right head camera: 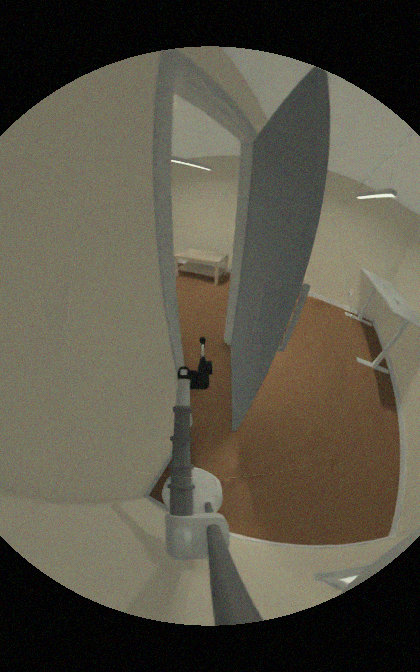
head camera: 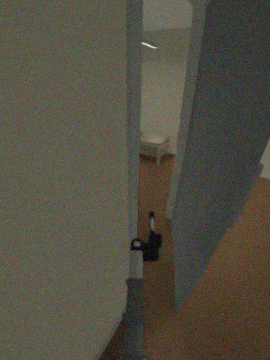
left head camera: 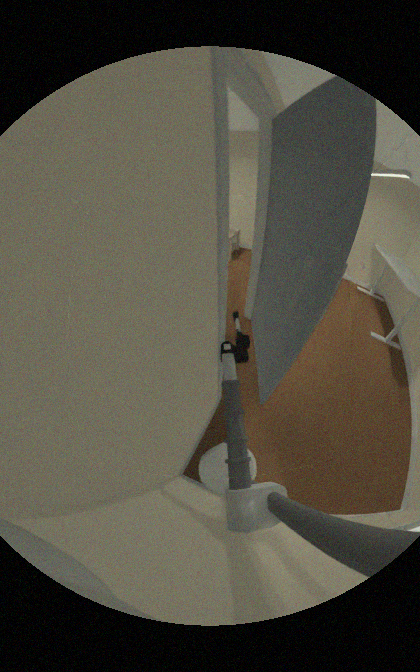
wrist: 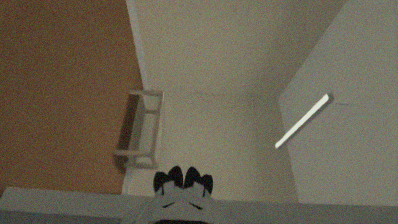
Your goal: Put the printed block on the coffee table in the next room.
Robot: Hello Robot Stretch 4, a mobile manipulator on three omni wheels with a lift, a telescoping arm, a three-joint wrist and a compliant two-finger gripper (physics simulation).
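Places are measured from the robot's base along level axes (x ahead, y left, z up), in millimetres.
Where they show: gripper, fingertip midpoint: [head camera: 151, 213] [wrist: 183, 179].
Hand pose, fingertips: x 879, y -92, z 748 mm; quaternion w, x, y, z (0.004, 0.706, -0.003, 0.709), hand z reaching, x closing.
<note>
After its pixels a point has its place.
A low pale table [head camera: 154, 142] {x 3113, y -268, z 423 mm} [left head camera: 233, 234] [right head camera: 202, 256] [wrist: 135, 153] {x 3044, y -364, z 211 mm}, the coffee table, stands against the far wall of the room beyond the doorway. In the left head camera view its left part is hidden by the door frame. My gripper [head camera: 151, 215] {x 879, y -92, z 748 mm} [left head camera: 235, 315] [right head camera: 202, 340] [wrist: 183, 179] {x 879, y -92, z 748 mm} is at the end of the outstretched arm, at the doorway and well short of the table. In the wrist view its black fingertips are close together, and no block shows between them. The printed block does not show in these views.
The grey door [head camera: 215, 130] {x 874, y -367, z 1319 mm} [left head camera: 310, 200] [right head camera: 280, 200] stands open to the right of the arm. The door frame [head camera: 133, 125] {x 586, y 20, z 1399 mm} [left head camera: 221, 175] [right head camera: 162, 200] and a wall [head camera: 60, 150] {x 371, y 148, z 1408 mm} are close on the left. A white table [left head camera: 400, 275] [right head camera: 392, 300] stands at the far right.
</note>
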